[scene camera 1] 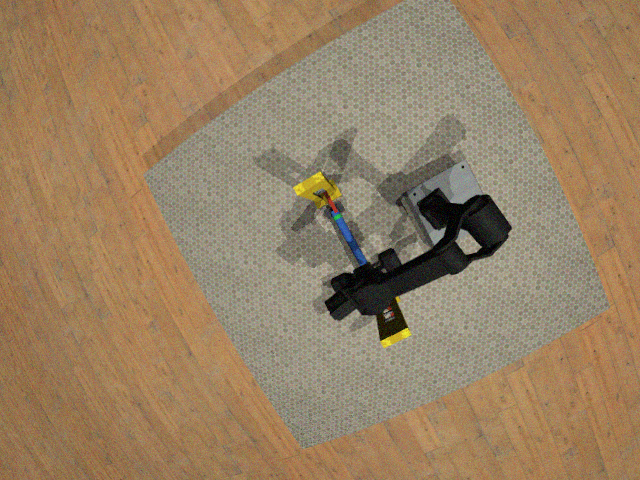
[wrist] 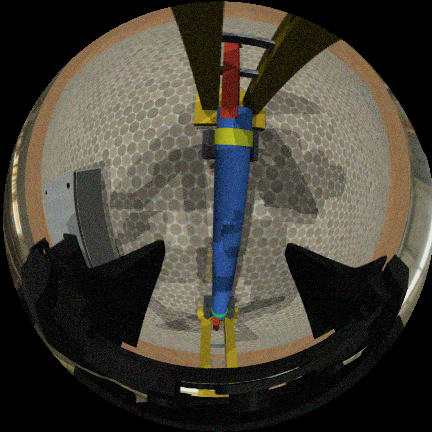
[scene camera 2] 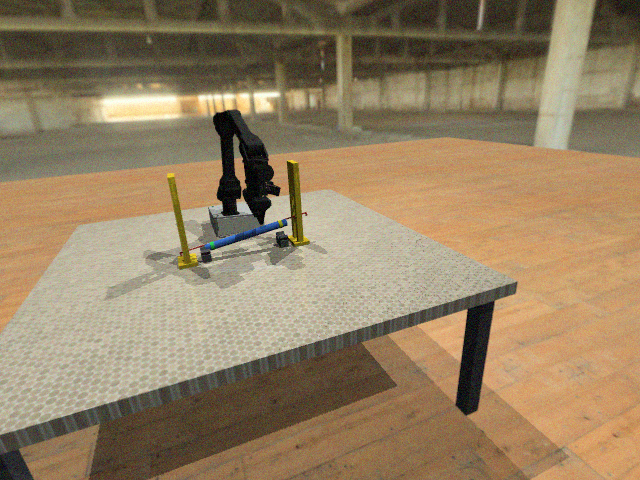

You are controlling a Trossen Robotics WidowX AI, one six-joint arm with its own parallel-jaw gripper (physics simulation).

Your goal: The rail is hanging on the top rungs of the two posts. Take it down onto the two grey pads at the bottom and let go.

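Pixels of known places: gripper, fingertip midpoint: (wrist: 227, 249) (scene camera 2: 258, 220); arm's base, link origin: (scene camera 1: 430, 206) (wrist: 74, 250) (scene camera 2: 230, 213).
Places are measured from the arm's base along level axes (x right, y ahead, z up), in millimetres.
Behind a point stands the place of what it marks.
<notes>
The blue rail (scene camera 1: 349, 240) @(x 50, y 259, z -6 mm) (scene camera 2: 245, 236) @(x 16, y 272, z -13 mm) (wrist: 231, 185) @(x -82, y 265, z 13 mm) slopes between two yellow posts. Its green-banded end is low, at or just above one grey pad (scene camera 2: 206, 255) @(x 157, y 278, z -50 mm); contact is unclear. Its yellow-banded end stands higher, with a gap above the other grey pad (scene camera 2: 281, 240) @(x -108, y 295, z -48 mm) (wrist: 208, 145) @(x -118, y 248, z -31 mm). The red tab (wrist: 230, 80) @(x -163, y 267, z 25 mm) at that end reaches between the uprights of the near post (scene camera 2: 294, 201) @(x -168, y 301, z 90 mm) (wrist: 200, 55), by the dark rungs; whether it rests on one is unclear. The far post (scene camera 1: 310, 190) @(x 208, y 253, z 194 mm) (scene camera 2: 178, 222) @(x 224, y 279, z 81 mm) is at the green end. My gripper (scene camera 2: 262, 221) @(x -41, y 261, z 31 mm) (wrist: 227, 249) @(x -41, y 261, z 31 mm) is open above the rail, fingers either side, not holding it.
The robot's grey base block (scene camera 1: 460, 180) @(x 14, y -118, z -2 mm) (scene camera 2: 235, 224) @(x -5, y 46, z -37 mm) (wrist: 92, 210) @(x -57, y 50, z -45 mm) stands beside the rail. The tiled table top (scene camera 1: 413, 387) @(x -533, y 364, z -75 mm) (scene camera 2: 336, 294) @(x -109, y 696, z -74 mm) carries the posts, pads and base. My arm hides part of the rail and near post in the overhead view.
</notes>
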